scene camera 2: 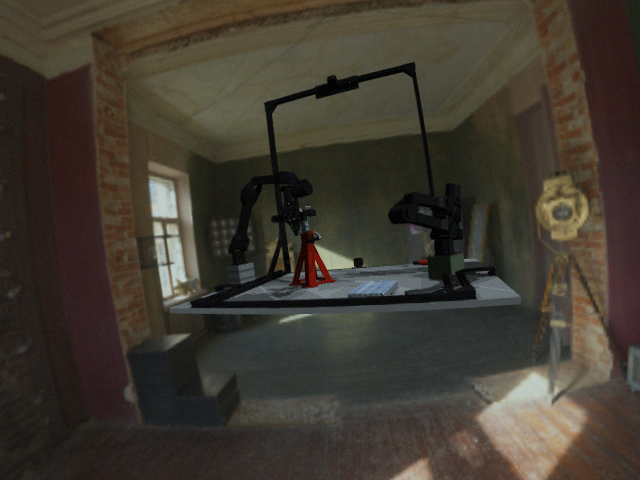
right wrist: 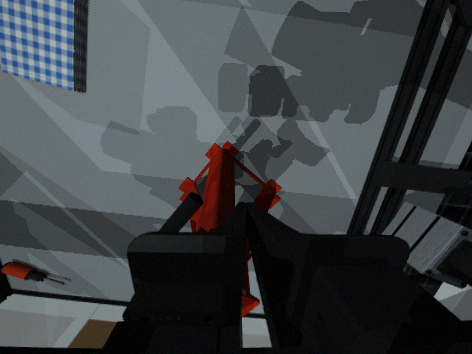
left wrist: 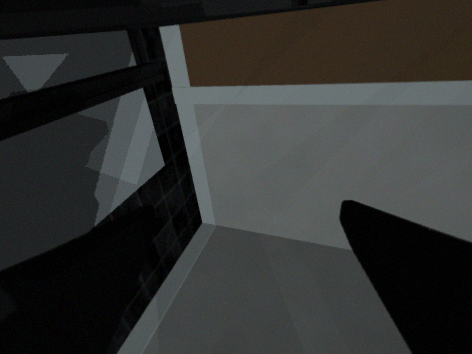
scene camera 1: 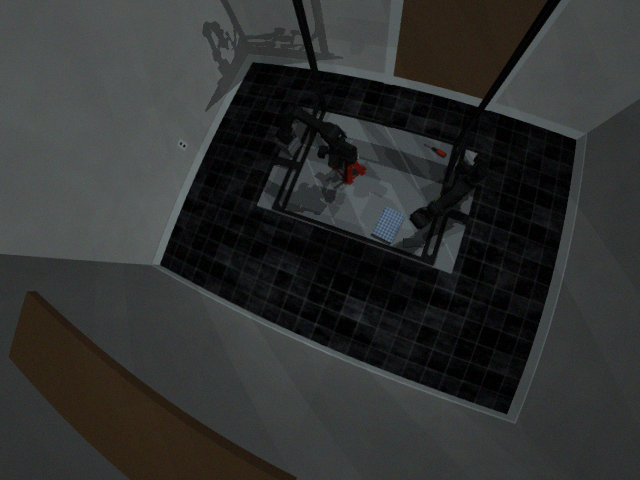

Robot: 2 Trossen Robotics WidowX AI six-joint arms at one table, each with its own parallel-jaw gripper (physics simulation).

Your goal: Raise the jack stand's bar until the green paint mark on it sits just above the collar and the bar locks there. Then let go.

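Where they show: left gripper, fingertip midpoint: (scene camera 2: 457, 224) (left wrist: 247, 212); right gripper, fingertip midpoint: (scene camera 2: 296, 236) (right wrist: 245, 208); left arm's base at its link origin: (scene camera 2: 445, 254); right arm's base at its link origin: (scene camera 2: 239, 264) (right wrist: 463, 260) (scene camera 1: 286, 139).
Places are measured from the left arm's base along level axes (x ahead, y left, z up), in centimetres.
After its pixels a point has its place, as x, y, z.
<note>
The red jack stand (scene camera 1: 356, 170) {45.3, 26.1, -2.7} (scene camera 2: 310, 263) {46.3, 30.5, 1.0} (right wrist: 218, 178) {46.3, 31.5, 0.7} stands upright on the table's left part. My right gripper (scene camera 1: 342, 157) {47.5, 34.9, 13.5} (scene camera 2: 301, 223) (right wrist: 245, 208) {47.5, 34.9, 13.5} is right at the top of the stand, and its fingers are shut together with nothing between them. In the right wrist view the fingers cover the top of the bar and the collar, so the green mark is hidden. My left gripper (scene camera 1: 417, 217) (scene camera 2: 395, 213) (left wrist: 247, 212) {6.7, -23.7, 10.0} is open and empty. It hangs far from the stand over the table's right side.
A blue checked cloth (scene camera 1: 389, 223) {9.3, 30.0, -6.2} (scene camera 2: 372, 288) {8.1, 32.7, -6.2} (right wrist: 38, 41) {11.2, 28.2, -6.2} lies near the front edge. A red-handled screwdriver (scene camera 1: 439, 150) {26.4, -21.6, -6.0} (right wrist: 19, 270) {25.3, -20.8, -6.7} lies at the back right. A black frame (scene camera 2: 270, 154) {93.9, 17.1, 62.6} (right wrist: 400, 114) {63.9, 59.6, -6.7} rises beside the stand. A small dark cup (scene camera 2: 357, 262) stands at the back.
</note>
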